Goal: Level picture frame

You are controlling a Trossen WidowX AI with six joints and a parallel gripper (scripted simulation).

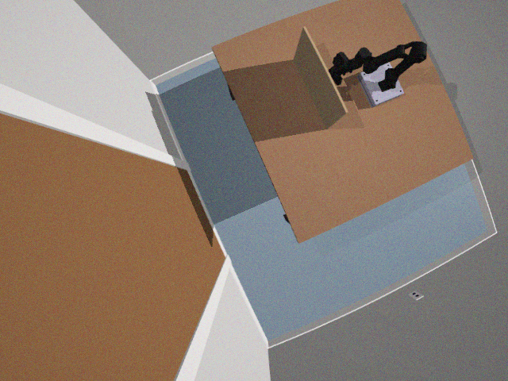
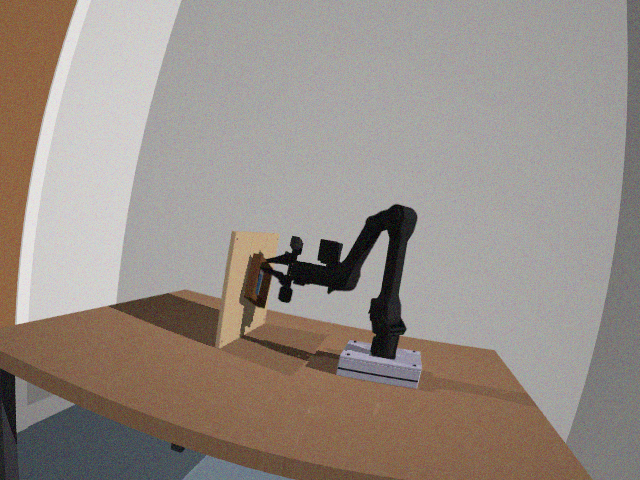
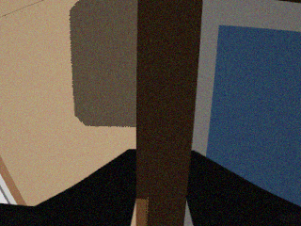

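Right now my gripper tip is 5 cm above the picture frame, 1 cm to the right of it and 1 cm short of it. Also, from my gripper tip: wall panel: 7 cm below, 2 cm ahead.
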